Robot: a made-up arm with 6 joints. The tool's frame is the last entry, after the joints. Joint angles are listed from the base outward. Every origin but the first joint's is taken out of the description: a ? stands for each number. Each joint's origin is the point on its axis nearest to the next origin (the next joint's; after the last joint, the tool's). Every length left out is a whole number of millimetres.
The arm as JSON. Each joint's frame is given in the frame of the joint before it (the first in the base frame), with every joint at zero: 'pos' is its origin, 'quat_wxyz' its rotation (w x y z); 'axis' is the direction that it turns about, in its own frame. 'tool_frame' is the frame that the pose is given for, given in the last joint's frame.
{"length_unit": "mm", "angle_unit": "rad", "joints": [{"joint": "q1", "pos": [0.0, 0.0, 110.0], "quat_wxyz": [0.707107, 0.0, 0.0, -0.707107], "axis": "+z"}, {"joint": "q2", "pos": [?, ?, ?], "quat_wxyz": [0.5, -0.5, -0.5, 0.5], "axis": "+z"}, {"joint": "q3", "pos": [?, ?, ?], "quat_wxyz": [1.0, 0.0, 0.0, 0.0], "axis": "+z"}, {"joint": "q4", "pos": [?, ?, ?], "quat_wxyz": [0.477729, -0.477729, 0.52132, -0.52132], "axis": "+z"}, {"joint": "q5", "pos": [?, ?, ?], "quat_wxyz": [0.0, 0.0, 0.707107, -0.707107], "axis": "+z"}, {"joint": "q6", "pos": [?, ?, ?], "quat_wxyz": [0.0, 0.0, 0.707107, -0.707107], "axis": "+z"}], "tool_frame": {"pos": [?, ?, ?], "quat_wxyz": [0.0, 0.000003, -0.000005, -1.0]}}
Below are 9 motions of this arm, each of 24 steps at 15 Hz.
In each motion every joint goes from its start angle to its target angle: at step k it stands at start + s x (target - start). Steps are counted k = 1, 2, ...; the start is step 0. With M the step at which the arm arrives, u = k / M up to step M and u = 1 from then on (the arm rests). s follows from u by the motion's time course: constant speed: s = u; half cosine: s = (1 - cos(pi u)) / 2; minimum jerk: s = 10 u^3 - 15 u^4 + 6 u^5.
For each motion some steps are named. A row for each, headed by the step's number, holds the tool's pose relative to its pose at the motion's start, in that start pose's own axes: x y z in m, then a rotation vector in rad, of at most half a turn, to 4 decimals.
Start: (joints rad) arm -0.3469 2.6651 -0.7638 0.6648 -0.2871 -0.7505
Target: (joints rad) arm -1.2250 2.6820 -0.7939 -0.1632 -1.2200 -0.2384
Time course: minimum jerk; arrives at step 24
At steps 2, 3, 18, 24:
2: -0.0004 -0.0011 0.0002 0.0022 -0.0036 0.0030
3: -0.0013 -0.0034 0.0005 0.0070 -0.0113 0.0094
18: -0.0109 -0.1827 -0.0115 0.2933 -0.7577 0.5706
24: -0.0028 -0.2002 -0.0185 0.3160 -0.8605 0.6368

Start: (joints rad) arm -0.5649 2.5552 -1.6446 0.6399 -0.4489 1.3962
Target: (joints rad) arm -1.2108 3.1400 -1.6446 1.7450 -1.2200 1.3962
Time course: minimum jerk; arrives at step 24
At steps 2, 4, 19, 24:
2: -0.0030 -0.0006 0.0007 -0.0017 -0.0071 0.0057
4: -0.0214 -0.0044 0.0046 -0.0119 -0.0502 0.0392
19: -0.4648 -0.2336 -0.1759 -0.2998 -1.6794 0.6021
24: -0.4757 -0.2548 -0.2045 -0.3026 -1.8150 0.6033

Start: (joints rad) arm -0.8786 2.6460 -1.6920 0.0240 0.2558 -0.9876
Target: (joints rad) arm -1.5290 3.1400 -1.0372 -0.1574 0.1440 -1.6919
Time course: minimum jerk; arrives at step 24
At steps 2, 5, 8, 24:
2: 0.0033 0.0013 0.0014 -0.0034 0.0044 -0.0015
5: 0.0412 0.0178 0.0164 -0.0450 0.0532 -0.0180
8: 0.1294 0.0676 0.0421 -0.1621 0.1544 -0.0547
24: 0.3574 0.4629 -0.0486 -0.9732 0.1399 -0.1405

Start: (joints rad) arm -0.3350 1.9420 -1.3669 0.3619 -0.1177 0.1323
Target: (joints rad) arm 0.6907 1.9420 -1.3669 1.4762 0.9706 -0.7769
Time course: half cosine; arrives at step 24
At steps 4, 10, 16, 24:
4: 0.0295 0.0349 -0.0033 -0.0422 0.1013 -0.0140
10: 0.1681 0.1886 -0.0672 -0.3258 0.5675 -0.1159
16: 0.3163 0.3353 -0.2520 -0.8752 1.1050 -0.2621
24: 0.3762 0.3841 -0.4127 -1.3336 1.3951 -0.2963

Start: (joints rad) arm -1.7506 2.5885 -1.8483 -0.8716 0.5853 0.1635
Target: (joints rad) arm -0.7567 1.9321 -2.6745 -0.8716 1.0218 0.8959
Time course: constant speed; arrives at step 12
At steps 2, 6, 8, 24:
2: -0.1184 -0.0122 -0.1258 0.0803 -0.2192 0.1095
6: -0.2405 -0.0035 -0.4517 0.0445 -0.6839 0.3968
8: -0.2322 -0.0019 -0.6223 -0.0775 -0.8991 0.5645
24: -0.0974 -0.0463 -0.9002 -0.5224 -1.2146 0.9194

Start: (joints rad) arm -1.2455 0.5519 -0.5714 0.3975 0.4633 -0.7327
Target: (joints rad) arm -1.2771 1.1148 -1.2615 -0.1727 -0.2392 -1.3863
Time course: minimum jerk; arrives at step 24
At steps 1, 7, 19, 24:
1: -0.0002 -0.0001 0.0000 0.0005 -0.0003 -0.0008
7: -0.0345 -0.0254 0.0035 0.1127 -0.0668 -0.1804
19: -0.2082 -0.1184 0.0146 0.7342 -0.3261 -1.1235
24: -0.2208 -0.1225 0.0155 0.7894 -0.3424 -1.1998

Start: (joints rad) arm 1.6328 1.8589 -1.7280 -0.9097 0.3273 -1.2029
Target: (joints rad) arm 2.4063 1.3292 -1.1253 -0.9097 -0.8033 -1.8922
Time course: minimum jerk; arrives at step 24
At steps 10, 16, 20, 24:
10: -0.1418 -0.1001 -0.1131 0.5252 -0.3226 -0.2709
16: -0.2584 -0.1491 -0.3324 1.2903 -0.5805 -0.4456
20: -0.2763 -0.1418 -0.4253 1.6062 -0.6282 -0.4355
24: -0.2779 -0.1385 -0.4438 1.6705 -0.6340 -0.4267

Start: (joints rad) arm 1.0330 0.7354 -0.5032 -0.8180 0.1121 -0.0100
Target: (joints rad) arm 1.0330 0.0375 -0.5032 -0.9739 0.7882 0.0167
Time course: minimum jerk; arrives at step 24
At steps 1, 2, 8, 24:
1: 0.0000 -0.0001 -0.0001 0.0004 0.0001 0.0000
2: -0.0003 -0.0009 -0.0008 0.0027 0.0010 -0.0004
8: -0.0090 -0.0348 -0.0351 0.1123 0.0442 -0.0068
24: -0.0033 -0.1264 -0.2075 0.5537 0.2199 0.1280

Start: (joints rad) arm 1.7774 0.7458 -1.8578 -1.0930 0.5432 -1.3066
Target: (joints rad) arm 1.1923 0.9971 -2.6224 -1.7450 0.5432 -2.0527
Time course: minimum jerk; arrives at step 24
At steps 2, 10, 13, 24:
2: 0.0012 -0.0010 -0.0001 0.0017 0.0053 -0.0076
10: 0.0713 -0.0705 -0.0256 0.0616 0.3756 -0.5187
13: 0.1011 -0.1218 -0.0604 0.0436 0.6416 -0.8604
24: 0.1075 -0.2130 -0.1489 -0.1174 1.1612 -1.4395

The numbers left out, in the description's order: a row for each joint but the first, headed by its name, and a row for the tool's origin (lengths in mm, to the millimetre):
q2: 0.0 0.0 0.0
q3: -256.0 -35.0 0.0
q4: 391.0 -69.0 0.0
q5: 0.0 0.0 0.0
q6: 0.0 -131.0 0.0
tool: 0.0 0.0 0.0

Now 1 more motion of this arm.
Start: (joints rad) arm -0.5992 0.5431 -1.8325 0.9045 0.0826 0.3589
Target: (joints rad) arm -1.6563 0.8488 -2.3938 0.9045 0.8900 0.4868
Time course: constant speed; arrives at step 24
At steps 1, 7, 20, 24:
1: 0.0082 0.0035 0.0028 0.0083 0.0189 -0.0380
7: 0.0605 0.0124 0.0191 0.0858 0.1273 -0.2671
20: 0.1623 -0.0371 0.0461 0.4135 0.3007 -0.7494
24: 0.1825 -0.0674 0.0505 0.5551 0.3263 -0.8877

